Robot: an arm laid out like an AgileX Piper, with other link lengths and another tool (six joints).
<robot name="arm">
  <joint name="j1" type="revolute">
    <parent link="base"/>
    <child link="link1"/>
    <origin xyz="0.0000 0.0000 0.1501" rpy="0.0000 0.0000 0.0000"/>
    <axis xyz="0 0 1"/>
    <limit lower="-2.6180" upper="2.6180"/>
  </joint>
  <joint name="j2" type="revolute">
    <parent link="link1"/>
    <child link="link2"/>
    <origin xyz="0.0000 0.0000 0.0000" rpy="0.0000 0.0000 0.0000"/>
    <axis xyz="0 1 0"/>
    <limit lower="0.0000" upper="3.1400"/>
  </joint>
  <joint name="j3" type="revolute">
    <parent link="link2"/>
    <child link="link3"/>
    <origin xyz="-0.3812 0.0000 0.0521" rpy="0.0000 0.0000 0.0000"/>
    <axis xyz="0 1 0"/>
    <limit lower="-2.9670" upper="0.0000"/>
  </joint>
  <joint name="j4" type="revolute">
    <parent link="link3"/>
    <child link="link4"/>
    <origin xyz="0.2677 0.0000 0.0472" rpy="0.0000 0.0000 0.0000"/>
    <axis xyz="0.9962 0 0.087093"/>
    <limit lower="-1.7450" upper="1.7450"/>
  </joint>
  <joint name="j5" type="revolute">
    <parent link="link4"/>
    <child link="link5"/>
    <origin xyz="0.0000 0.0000 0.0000" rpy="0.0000 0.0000 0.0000"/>
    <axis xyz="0 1 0"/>
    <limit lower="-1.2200" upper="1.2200"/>
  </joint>
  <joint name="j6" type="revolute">
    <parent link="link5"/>
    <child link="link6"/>
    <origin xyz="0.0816 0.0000 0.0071" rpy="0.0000 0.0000 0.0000"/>
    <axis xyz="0.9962 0 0.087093"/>
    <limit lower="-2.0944" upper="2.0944"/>
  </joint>
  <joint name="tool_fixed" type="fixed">
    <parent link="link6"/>
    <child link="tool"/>
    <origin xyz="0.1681 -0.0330 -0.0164" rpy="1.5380 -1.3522 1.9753"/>
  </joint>
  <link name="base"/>
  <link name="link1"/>
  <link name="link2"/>
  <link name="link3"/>
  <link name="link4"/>
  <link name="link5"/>
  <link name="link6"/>
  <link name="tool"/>
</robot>
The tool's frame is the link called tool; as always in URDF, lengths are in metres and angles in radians.
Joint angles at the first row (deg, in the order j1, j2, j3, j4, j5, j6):
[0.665, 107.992, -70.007, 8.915, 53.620, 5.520]
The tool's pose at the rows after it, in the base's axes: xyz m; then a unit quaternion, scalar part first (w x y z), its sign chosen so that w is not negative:
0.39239, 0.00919, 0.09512, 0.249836, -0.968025, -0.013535, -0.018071
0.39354, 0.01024, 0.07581, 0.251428, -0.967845, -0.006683, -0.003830
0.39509, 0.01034, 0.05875, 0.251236, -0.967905, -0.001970, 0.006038
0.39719, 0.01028, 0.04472, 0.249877, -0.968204, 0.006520, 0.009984
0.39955, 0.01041, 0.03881, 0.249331, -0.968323, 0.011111, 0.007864
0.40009, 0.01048, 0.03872, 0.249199, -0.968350, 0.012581, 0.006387
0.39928, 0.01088, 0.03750, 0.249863, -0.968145, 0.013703, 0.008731
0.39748, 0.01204, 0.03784, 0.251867, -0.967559, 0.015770, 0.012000
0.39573, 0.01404, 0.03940, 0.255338, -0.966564, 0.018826, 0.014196
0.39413, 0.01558, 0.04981, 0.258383, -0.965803, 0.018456, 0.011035
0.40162, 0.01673, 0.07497, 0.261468, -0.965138, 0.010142, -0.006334
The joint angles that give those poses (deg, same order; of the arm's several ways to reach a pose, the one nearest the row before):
[0.665, 111.221, -70.007, 9.096, 51.783, 5.520]
[0.665, 113.964, -70.008, 9.463, 50.804, 5.521]
[0.664, 116.334, -70.006, 9.606, 49.647, 5.519]
[0.665, 118.234, -70.006, 9.606, 48.327, 6.190]
[0.665, 118.992, -70.008, 9.665, 47.403, 6.610]
[0.665, 118.992, -70.006, 9.665, 47.255, 6.798]
[0.664, 119.179, -70.007, 9.767, 47.360, 6.798]
[0.665, 119.180, -70.007, 10.041, 47.782, 6.799]
[0.664, 119.019, -70.009, 10.537, 48.274, 6.798]
[0.665, 117.663, -70.068, 10.830, 49.338, 6.799]
[0.664, 115.141, -71.965, 10.869, 51.634, 6.701]

